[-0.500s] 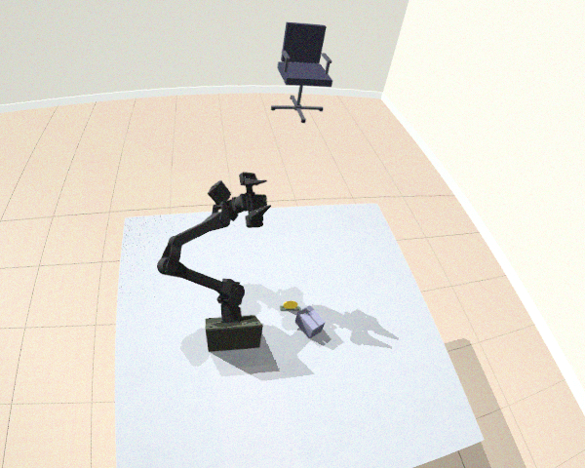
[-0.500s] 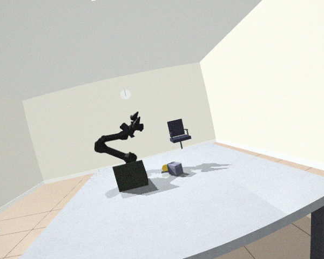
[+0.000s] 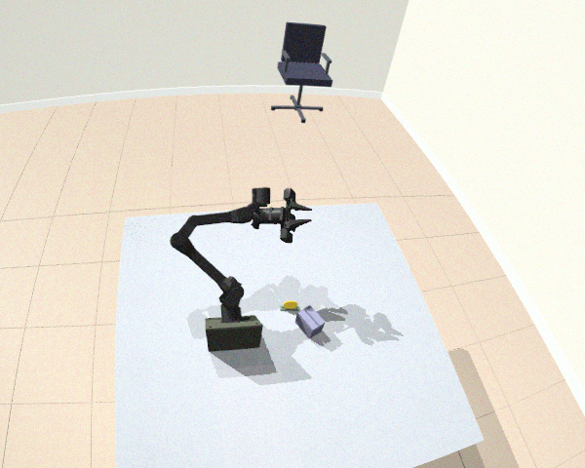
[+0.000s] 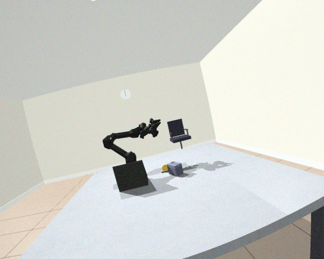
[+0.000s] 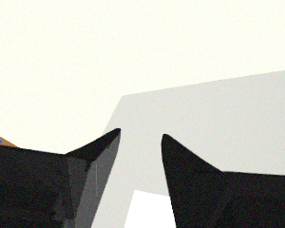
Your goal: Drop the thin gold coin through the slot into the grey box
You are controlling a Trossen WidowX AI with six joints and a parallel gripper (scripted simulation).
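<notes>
My gripper tip is now 35 cm above the gold coin, 14 cm to the left of it and 4 cm past it.
</notes>
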